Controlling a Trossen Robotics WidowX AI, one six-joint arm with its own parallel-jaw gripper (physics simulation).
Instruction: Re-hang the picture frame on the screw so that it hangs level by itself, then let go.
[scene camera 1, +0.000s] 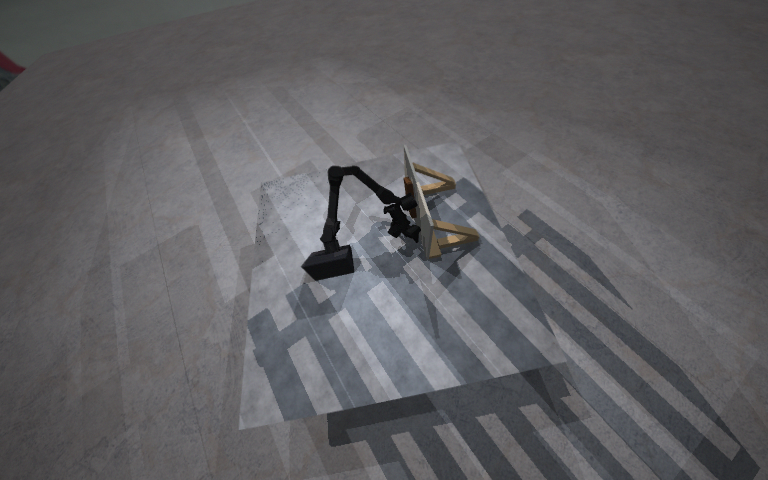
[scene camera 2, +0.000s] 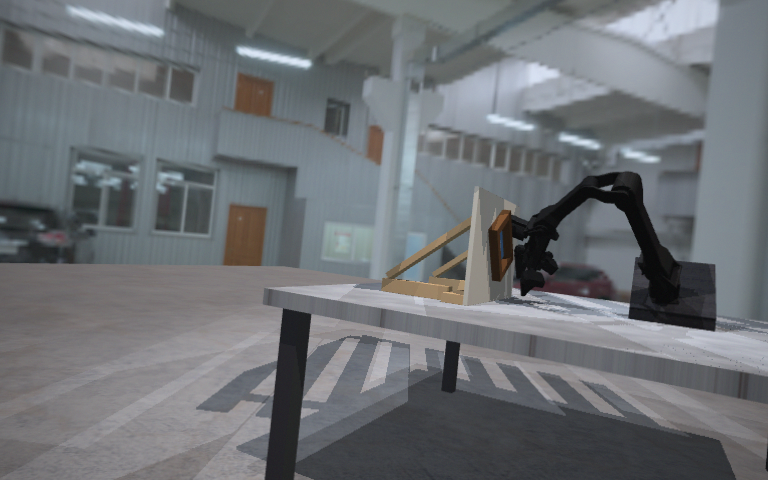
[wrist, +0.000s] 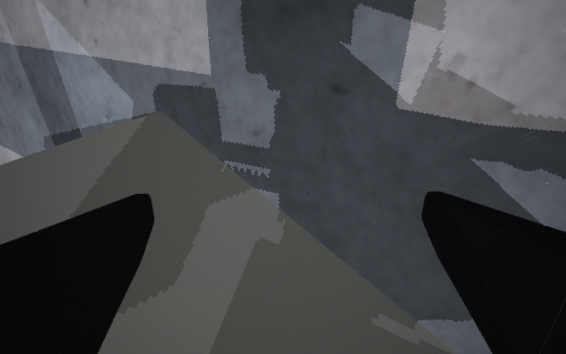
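Where they show: gripper, fingertip midpoint: (scene camera 1: 412, 239) (scene camera 2: 520, 286) (wrist: 289, 206); arm's base, origin of the base link: (scene camera 1: 332, 251) (scene camera 2: 664, 294).
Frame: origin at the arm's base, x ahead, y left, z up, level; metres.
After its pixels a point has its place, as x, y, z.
Observation:
The brown picture frame (scene camera 1: 408, 185) @(0.424, 0.095, 0.189) (scene camera 2: 495, 251) @(0.439, 0.167, 0.070) with a blue inner area is against the front of the upright pale panel (scene camera 1: 425, 225) (scene camera 2: 477, 254) (wrist: 310, 300). Its exact tilt is hard to tell at this slant. The frame does not show in the wrist view. The screw cannot be made out in any view. My gripper (scene camera 1: 405, 232) @(0.387, -0.054, -0.032) (scene camera 2: 538, 275) (wrist: 289, 206) @(0.387, -0.054, -0.032) is open and empty, pointing down in front of the panel, beside the frame and with its fingertips low. In the wrist view the panel's edge runs diagonally between the two black fingers.
Wooden braces (scene camera 1: 459, 229) @(0.589, -0.122, 0.054) (scene camera 2: 431, 247) @(0.600, 0.249, 0.063) support the panel from behind on the grey table (scene camera 1: 266, 396) @(-0.401, -0.513, -0.076) (scene camera 2: 362, 316) @(0.639, 0.583, -0.101). The black arm base (scene camera 1: 329, 263) @(-0.010, -0.100, 0.077) (scene camera 2: 672, 294) @(-0.014, 0.039, 0.004) stands on the table facing the panel. Striped shadows cross the table top.

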